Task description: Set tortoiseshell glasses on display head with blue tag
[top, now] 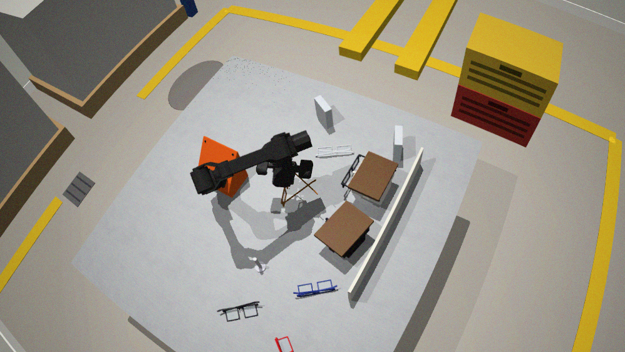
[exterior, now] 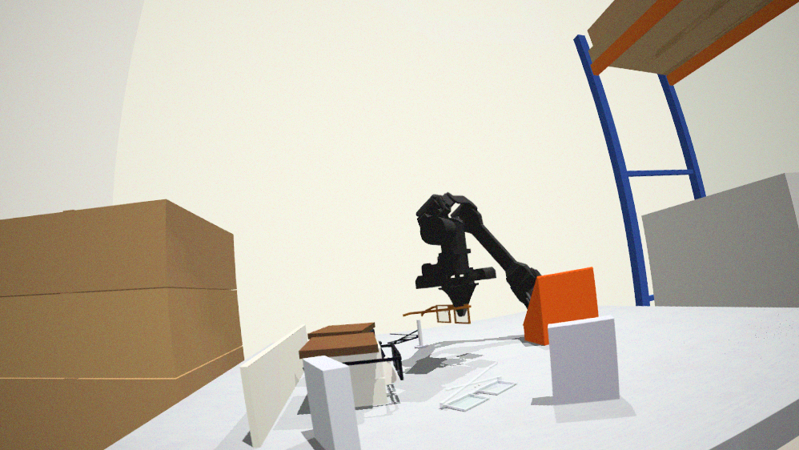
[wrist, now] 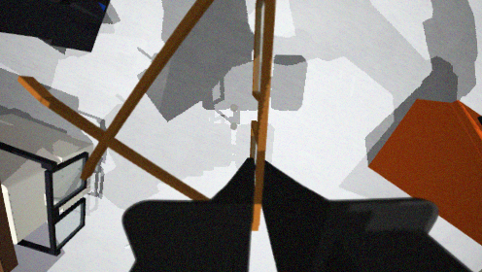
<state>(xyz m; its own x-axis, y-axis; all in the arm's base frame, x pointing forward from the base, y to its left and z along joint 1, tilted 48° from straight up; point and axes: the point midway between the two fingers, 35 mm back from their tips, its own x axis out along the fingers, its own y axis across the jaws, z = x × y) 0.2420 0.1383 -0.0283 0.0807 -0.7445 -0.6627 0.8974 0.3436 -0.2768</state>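
The small white peg is 7 cm ahead of my gripper tip, 30 cm to the right of it and 8 cm below it. From my gripper tip the other things lie so: cream wall panel 37 cm ahead, 7 cm to the left, 5 cm below.
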